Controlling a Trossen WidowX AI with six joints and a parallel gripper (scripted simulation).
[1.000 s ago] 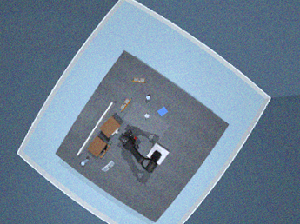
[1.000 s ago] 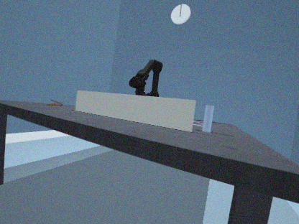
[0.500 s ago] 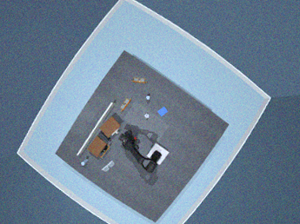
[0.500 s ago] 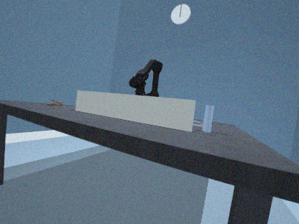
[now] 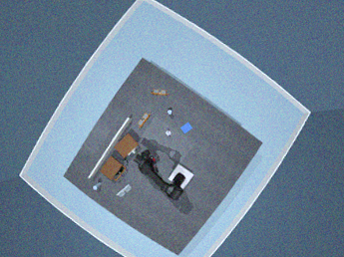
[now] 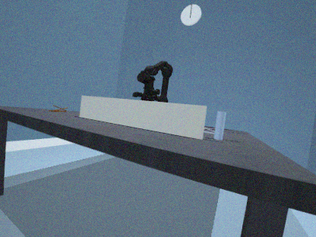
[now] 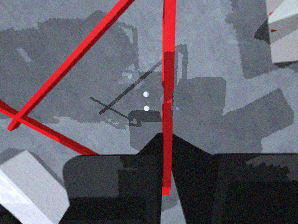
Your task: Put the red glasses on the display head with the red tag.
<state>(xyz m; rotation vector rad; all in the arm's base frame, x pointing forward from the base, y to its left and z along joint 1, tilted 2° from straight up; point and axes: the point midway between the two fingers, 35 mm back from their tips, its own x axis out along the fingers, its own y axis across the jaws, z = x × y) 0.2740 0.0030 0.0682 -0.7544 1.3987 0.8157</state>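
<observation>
Now: gripper tip 26 cm to the left of the small white disc and 5 cm above it. The rest, counted from my gripper tip: long pale board (34 cm ahead, 11 cm to the left, 2 cm below); blue square (10 cm behind, 37 cm to the right, 8 cm below).
</observation>
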